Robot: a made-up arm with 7 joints.
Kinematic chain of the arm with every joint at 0, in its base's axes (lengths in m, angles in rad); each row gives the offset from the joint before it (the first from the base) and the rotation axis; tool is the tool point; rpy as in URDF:
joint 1: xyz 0 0 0.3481 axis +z
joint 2: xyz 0 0 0 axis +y
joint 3: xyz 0 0 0.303 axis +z
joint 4: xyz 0.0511 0 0 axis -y
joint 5: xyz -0.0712 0 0.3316 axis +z
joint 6: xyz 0 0 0 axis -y
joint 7: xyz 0.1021 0 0 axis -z
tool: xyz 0 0 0 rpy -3.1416 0 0
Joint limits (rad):
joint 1: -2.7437..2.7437
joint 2: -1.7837..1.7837
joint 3: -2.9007..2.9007
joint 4: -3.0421..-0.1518
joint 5: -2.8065..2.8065
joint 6: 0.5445..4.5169
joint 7: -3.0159..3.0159
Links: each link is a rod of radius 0.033 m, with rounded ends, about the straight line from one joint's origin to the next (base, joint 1, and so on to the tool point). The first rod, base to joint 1, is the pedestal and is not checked.
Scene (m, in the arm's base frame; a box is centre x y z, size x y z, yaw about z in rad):
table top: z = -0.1
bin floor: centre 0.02 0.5 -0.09 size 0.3 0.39 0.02 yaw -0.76
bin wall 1: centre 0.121 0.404 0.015 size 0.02 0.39 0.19 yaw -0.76
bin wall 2: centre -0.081 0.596 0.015 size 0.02 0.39 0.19 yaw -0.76
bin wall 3: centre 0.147 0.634 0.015 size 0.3 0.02 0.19 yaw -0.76
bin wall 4: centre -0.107 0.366 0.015 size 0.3 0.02 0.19 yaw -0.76
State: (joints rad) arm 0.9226 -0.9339 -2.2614 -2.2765 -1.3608 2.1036 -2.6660
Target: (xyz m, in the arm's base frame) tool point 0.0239 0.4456 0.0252
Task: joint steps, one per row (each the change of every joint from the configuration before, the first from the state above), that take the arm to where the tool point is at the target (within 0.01 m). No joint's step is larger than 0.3 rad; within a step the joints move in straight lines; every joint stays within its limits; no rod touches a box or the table.
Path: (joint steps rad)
1: -0.2818 0.0462 -0.0580 0.0088 -0.0002 -0.0656 0.0000
2: -0.2817 0.0462 -0.0581 0.0088 -0.0002 -0.0657 0.0000
3: -0.2818 0.0462 -0.0580 0.0088 -0.0002 -0.0656 0.0000
4: -0.2818 0.0461 -0.0580 0.0088 -0.0003 -0.0657 0.0000
5: -0.2817 0.0462 -0.0581 0.0088 -0.0002 -0.0656 0.0000
6: -0.2818 0.0462 -0.0580 0.0088 -0.0002 -0.0657 0.0000
7: -0.2817 0.0462 -0.0580 0.0087 -0.0002 -0.0656 0.0000
8: -0.2818 0.0462 -0.0581 0.0088 -0.0002 -0.0657 0.0000
9: -0.2818 0.0462 -0.0580 0.0088 -0.0002 -0.0656 0.0000
10: -0.2817 0.0462 -0.0580 0.0088 -0.0002 -0.0657 0.0000
11: 0.0083 -0.2211 -0.0197 0.1172 -0.0056 0.0148 0.0000
12: 0.0082 -0.2211 -0.0196 0.1172 -0.0055 0.0147 0.0000
13: 0.0083 -0.2211 -0.0197 0.1172 -0.0056 0.0148 0.0000

